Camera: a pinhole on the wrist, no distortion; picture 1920 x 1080 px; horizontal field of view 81.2 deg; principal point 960.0 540.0 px. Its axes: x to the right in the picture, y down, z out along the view. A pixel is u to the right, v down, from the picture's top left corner.
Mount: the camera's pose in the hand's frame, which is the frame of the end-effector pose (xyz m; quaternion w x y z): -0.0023 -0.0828 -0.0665 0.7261 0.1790 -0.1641 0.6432
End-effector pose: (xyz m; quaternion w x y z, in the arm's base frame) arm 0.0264 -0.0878 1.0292 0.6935 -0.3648 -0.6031 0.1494
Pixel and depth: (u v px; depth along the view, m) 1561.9 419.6 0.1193
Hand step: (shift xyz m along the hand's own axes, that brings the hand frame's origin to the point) 0.0171 -0.0843 0.0681
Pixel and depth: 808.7 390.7 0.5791
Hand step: 0.0604 -0.4325 0.4039
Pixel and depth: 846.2 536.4 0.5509
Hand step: -0.0116 -0.3915 0.3931
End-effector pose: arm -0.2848 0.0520 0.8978 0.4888 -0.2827 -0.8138 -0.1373
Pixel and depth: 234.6 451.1 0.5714
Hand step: -0.0058 -0.6809 0.2619
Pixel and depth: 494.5 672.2 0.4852
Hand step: -0.0870 -0.4817 0.2698
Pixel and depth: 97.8 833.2 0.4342
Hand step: -0.1583 -0.5676 0.1654
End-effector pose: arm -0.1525 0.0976 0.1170 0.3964 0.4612 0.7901 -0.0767
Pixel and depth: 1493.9 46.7 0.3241
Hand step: 0.1552 -0.1157 0.2848
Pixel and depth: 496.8 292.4 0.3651
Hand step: 0.0570 -0.3957 0.1808
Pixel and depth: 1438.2 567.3 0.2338
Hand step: 0.0020 -0.1049 0.1868
